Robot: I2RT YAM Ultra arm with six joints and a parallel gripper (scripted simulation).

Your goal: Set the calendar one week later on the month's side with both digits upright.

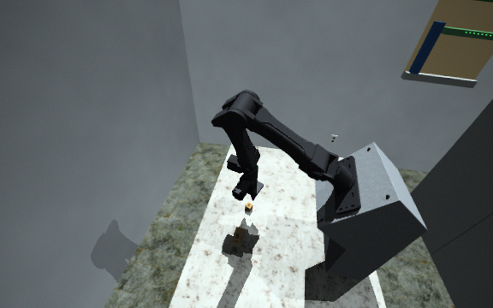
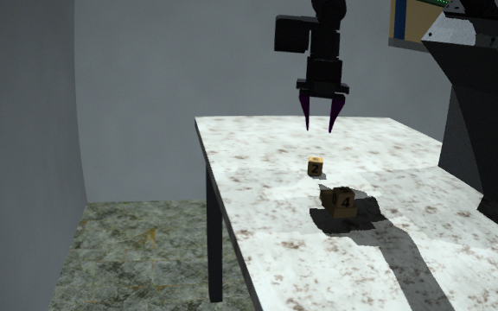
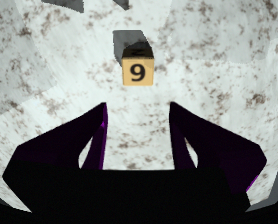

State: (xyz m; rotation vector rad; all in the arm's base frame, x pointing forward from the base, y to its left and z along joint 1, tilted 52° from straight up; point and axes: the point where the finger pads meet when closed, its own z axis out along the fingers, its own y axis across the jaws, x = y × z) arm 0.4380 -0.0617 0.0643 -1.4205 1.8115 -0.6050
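Right now the wooden digit cube is 8 cm below my hand.
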